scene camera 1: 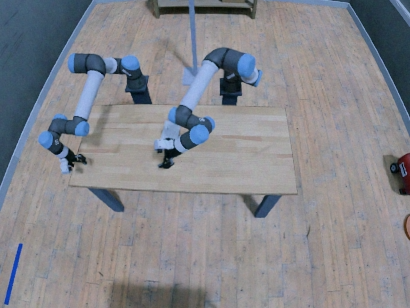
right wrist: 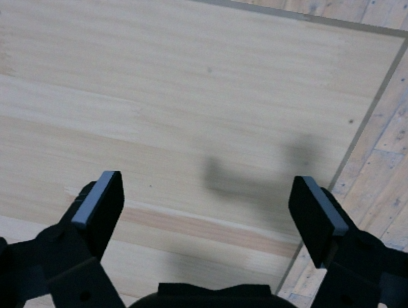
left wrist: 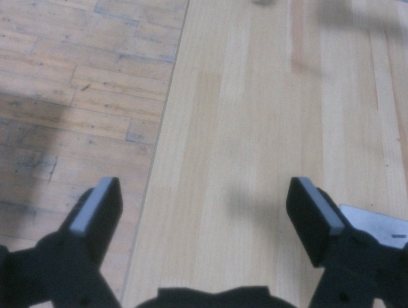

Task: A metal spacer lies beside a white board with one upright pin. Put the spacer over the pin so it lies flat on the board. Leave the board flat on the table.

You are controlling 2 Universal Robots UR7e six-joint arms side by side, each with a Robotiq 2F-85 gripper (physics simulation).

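Seen in the pictures: left gripper, fingertip midpoint: (scene camera 1: 158,157) (left wrist: 205,191); right gripper, fingertip midpoint: (scene camera 1: 80,164) (right wrist: 207,187); left arm's base, link origin: (scene camera 1: 230,85); right arm's base, link origin: (scene camera 1: 136,82).
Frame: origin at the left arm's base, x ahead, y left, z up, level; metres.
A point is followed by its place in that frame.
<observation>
The white board (scene camera 1: 171,129) @[y -0.402, x 0.377, z -0.022 m] (left wrist: 376,224) @[y -0.441, x 0.401, z -0.023 m] lies on the table, partly hidden behind the left arm in the scene view. Its corner shows at the lower right of the left wrist view, behind a finger, with a small dark mark on it. I cannot make out the pin or the metal spacer in any view. My left gripper (scene camera 1: 166,164) (left wrist: 205,191) @[y -0.399, x 0.734, z 0.252 m] is open and empty, above the table nearer its front edge than the board. My right gripper (scene camera 1: 80,161) @[y -0.917, x 0.708, z 0.097 m] (right wrist: 207,187) @[y -0.917, x 0.708, z 0.097 m] is open and empty above the table's front left corner, well away from the board.
The wooden table (scene camera 1: 240,170) @[y 0.041, x 0.661, z -0.038 m] (left wrist: 240,165) @[y -0.512, x 0.644, z -0.038 m] (right wrist: 165,125) @[y -0.859, x 0.675, z -0.038 m] stands on a plank floor. Its front edge shows in the left wrist view, and a corner shows in the right wrist view. The left forearm passes over the table's middle. A grey post (scene camera 1: 193,40) @[y -0.330, x -0.892, z -0.247 m] stands behind the table.
</observation>
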